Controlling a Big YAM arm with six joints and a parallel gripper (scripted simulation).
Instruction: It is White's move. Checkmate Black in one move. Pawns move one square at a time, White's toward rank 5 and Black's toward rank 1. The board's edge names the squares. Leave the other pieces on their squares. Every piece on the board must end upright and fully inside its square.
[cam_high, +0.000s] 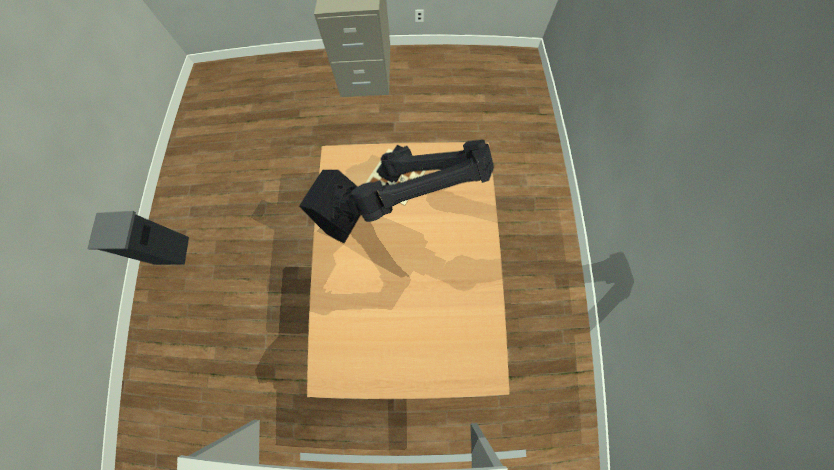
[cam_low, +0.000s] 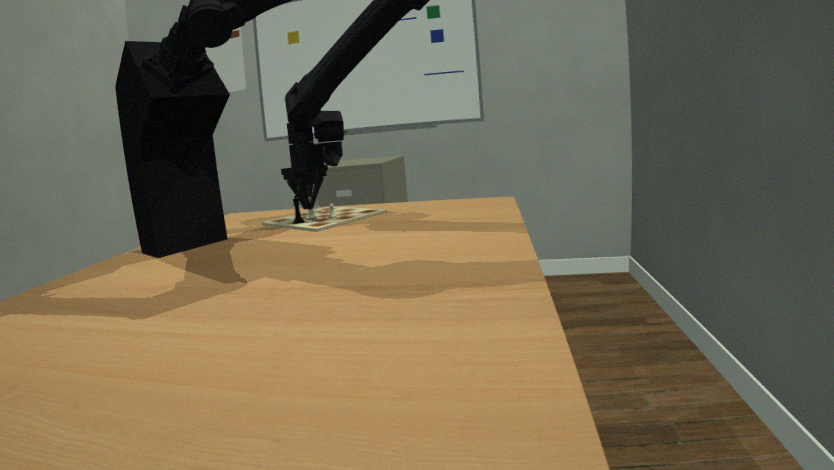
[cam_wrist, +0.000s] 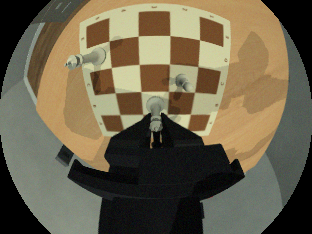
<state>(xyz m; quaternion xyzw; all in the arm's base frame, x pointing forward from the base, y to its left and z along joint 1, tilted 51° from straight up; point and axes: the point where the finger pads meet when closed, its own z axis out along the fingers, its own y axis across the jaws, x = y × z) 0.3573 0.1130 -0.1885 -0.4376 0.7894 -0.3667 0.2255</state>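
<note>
My hand is 20 mm past the black king and 20 mm to the left of it. The rest, counted from my hand: tall white piece: 110 mm to the left; then short white piece: 50 mm ahead, 10 mm to the left, 20 mm below; then chessboard: 30 mm ahead, 30 mm to the left, 40 mm below.
</note>
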